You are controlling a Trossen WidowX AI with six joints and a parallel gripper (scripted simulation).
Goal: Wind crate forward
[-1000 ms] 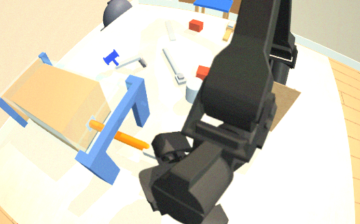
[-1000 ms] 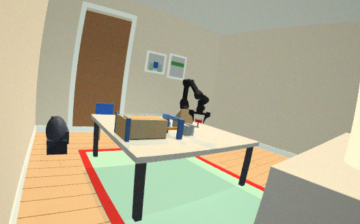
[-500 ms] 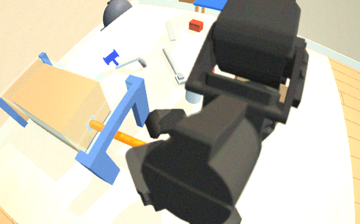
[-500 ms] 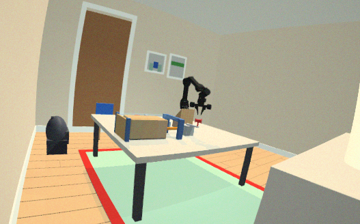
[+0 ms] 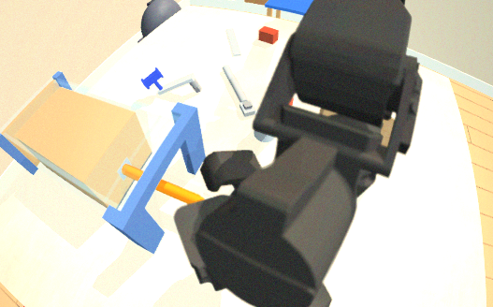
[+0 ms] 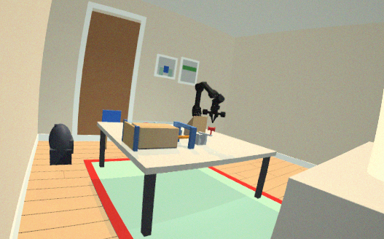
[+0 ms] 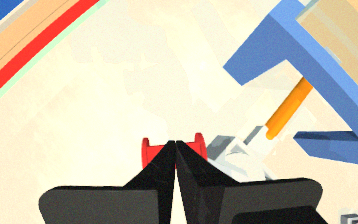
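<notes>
Now: the red spool-shaped grip 1 cm behind my gripper tip, 1 cm to the right of it and 7 cm below it. From my gripper tip the other things lie so: grey winch: 12 cm to the right, 17 cm below; then winch handle: 5 cm to the right, 10 cm below; then blue steel frame: 17 cm ahead, 12 cm to the right, 9 cm below.
</notes>
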